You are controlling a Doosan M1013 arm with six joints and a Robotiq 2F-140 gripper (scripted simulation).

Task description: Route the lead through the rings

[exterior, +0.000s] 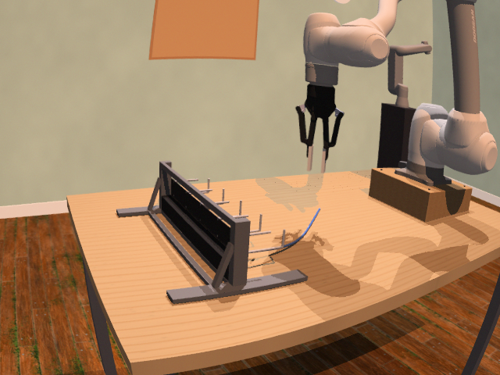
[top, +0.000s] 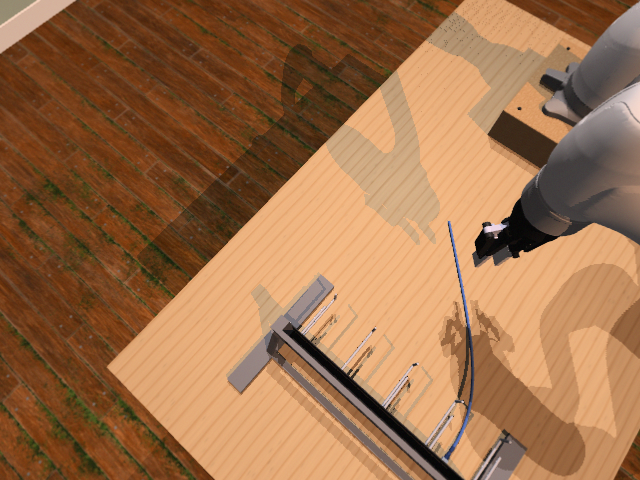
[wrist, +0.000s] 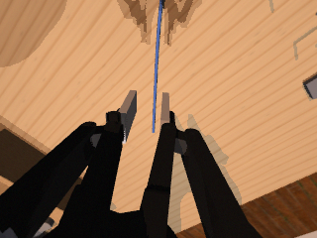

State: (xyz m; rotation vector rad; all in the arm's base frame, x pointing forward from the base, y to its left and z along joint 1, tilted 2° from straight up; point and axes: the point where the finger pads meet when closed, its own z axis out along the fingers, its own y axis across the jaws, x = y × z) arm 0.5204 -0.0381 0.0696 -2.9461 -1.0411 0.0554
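Right now the lead end is 110 mm behind my hand, 90 mm to the right of it and 180 mm below it. Also, from my hand: dark grey rack (340 mm ahead, 10 mm to the right, 110 mm below).
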